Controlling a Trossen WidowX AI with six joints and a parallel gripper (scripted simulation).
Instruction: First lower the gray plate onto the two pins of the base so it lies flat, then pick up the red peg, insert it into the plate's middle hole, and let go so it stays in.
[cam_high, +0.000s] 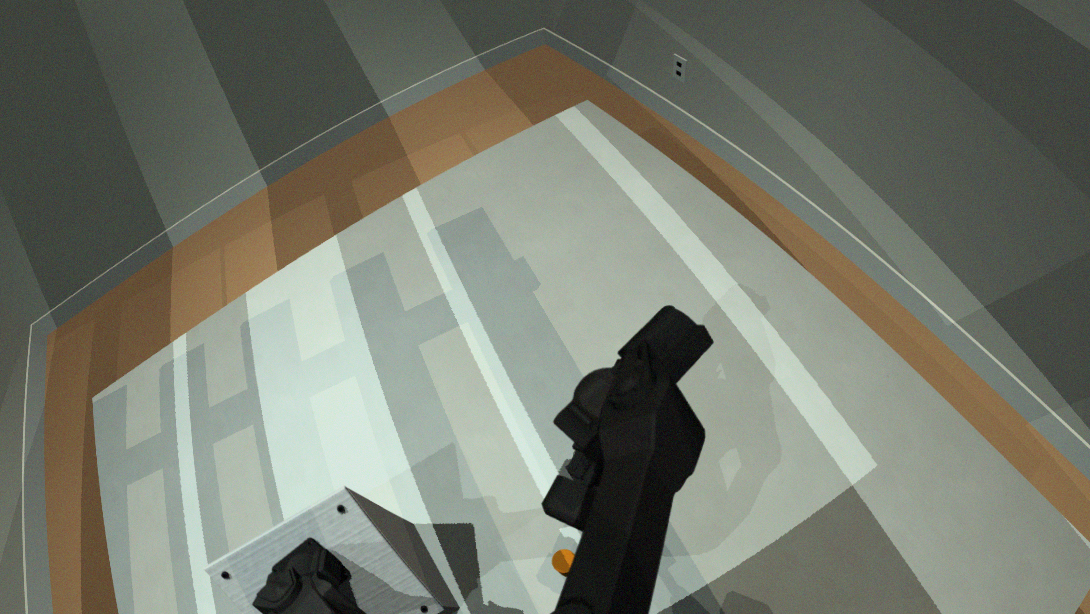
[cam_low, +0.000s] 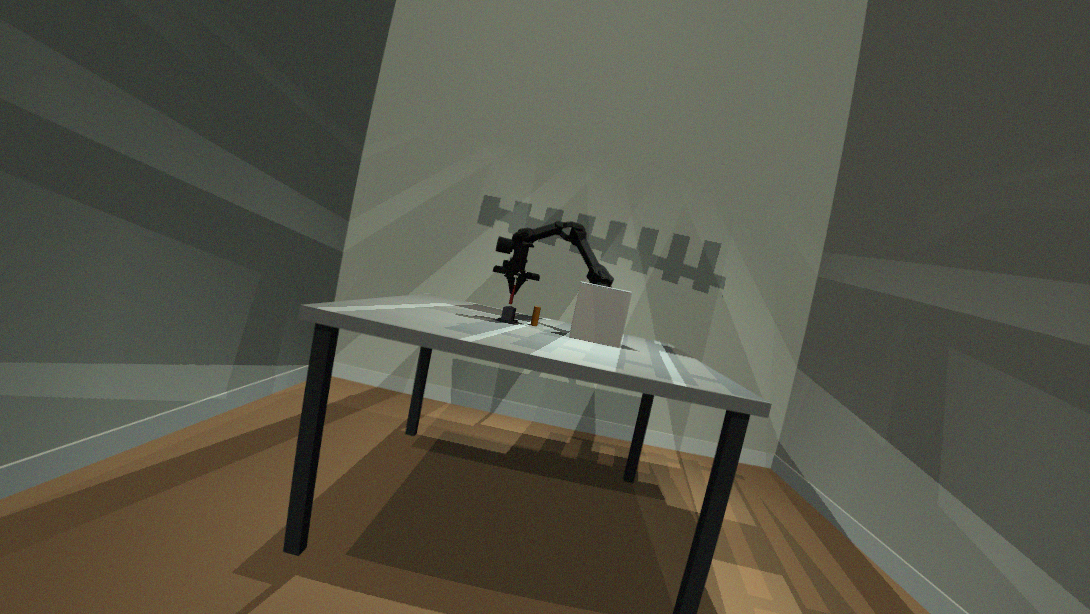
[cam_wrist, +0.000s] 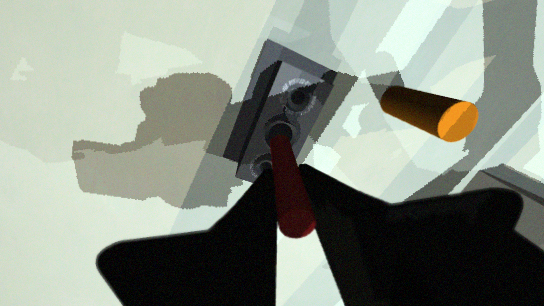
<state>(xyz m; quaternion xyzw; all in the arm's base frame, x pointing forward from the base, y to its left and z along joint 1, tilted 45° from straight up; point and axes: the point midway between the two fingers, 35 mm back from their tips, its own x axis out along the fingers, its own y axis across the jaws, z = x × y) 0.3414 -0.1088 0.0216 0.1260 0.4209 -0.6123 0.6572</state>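
The gray plate is 7 cm below my gripper tip. From my gripper tip the other things lie so: base 10 cm below; then orange cylinder 11 cm behind, 7 cm below, 5 cm to the right; then red peg right at my gripper tip.
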